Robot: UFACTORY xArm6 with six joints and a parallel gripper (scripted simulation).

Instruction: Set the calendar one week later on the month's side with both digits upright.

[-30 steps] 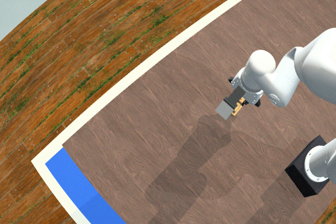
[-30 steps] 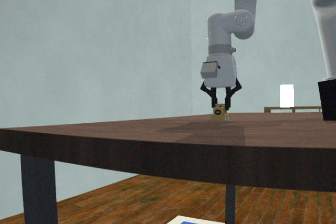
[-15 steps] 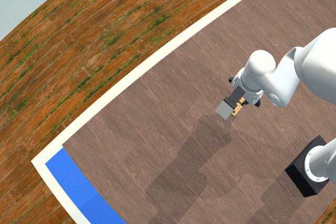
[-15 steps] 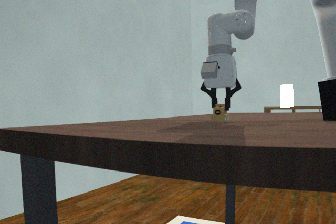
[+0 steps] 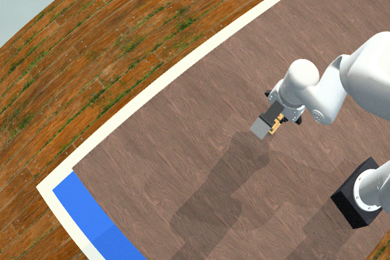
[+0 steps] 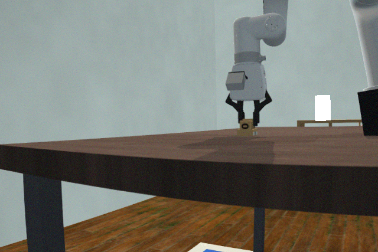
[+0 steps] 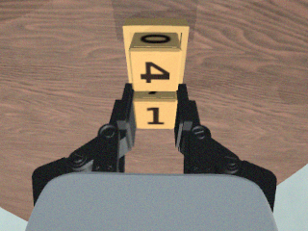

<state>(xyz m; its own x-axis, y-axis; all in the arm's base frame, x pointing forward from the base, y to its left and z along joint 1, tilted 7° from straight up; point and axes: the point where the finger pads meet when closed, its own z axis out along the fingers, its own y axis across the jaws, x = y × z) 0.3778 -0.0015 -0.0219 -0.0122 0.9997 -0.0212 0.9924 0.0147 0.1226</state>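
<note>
Right now the wooden cube is 10 mm below my hand. Round my hand: tray (40 mm below, 20 mm to the left).
</note>
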